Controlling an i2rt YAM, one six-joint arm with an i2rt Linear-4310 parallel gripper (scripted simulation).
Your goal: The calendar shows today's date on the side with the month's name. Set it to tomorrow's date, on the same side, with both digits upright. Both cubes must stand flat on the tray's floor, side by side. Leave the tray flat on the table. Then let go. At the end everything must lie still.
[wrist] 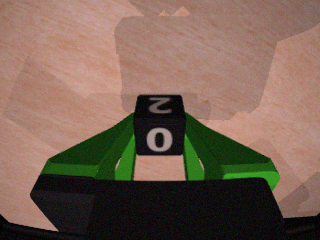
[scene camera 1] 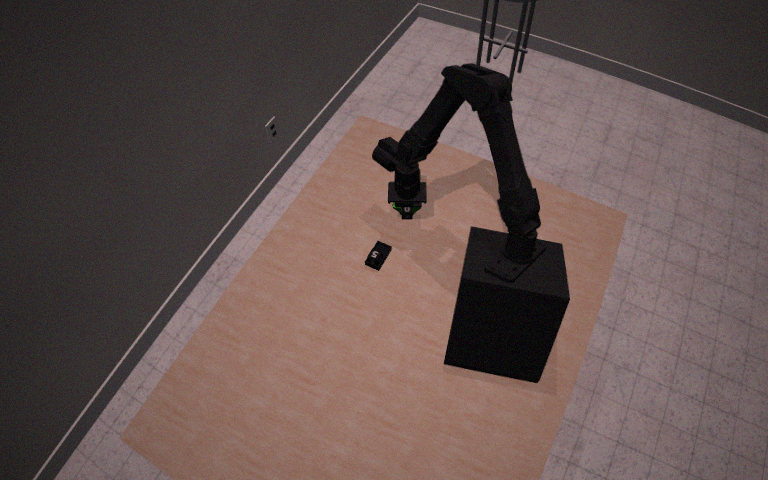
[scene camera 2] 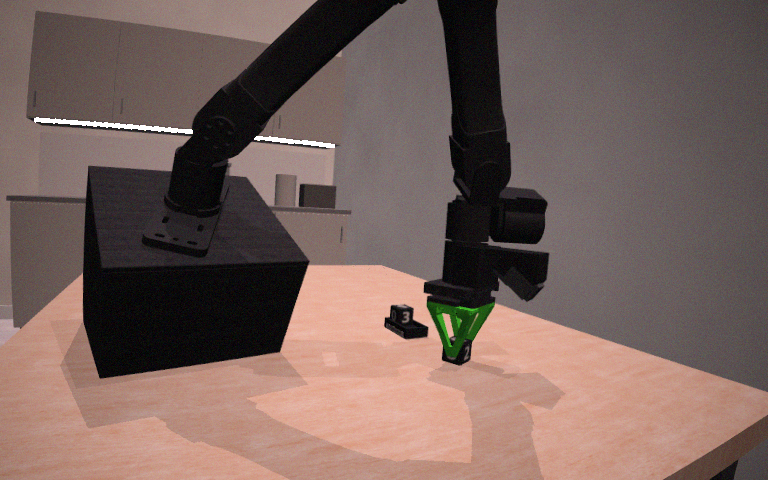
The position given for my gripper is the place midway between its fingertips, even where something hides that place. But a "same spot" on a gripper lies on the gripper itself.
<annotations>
my gripper: wrist; scene camera 1 407, 213; scene camera 2
same spot on my gripper: (wrist: 71, 188) = (scene camera 2: 492, 300)
</annotations>
